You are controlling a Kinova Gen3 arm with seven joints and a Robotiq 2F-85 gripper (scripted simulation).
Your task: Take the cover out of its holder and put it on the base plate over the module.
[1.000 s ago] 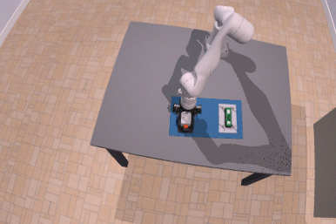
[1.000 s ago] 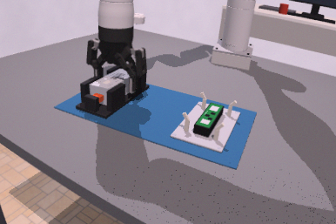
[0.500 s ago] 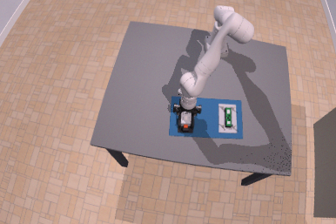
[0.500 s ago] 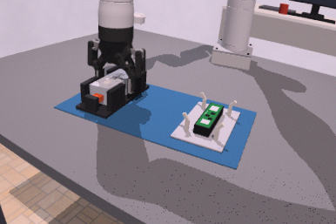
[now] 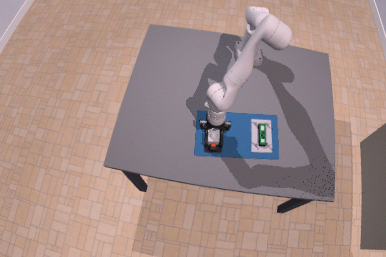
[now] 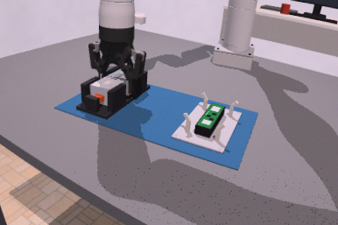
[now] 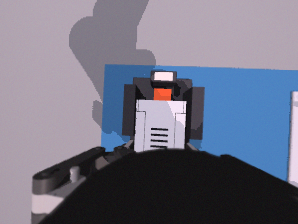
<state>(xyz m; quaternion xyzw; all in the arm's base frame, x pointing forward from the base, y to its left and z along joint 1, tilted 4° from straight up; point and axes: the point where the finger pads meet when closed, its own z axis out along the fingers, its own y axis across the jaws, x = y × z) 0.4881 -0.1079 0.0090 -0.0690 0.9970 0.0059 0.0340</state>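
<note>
My gripper is now right at the light grey cover.
</note>
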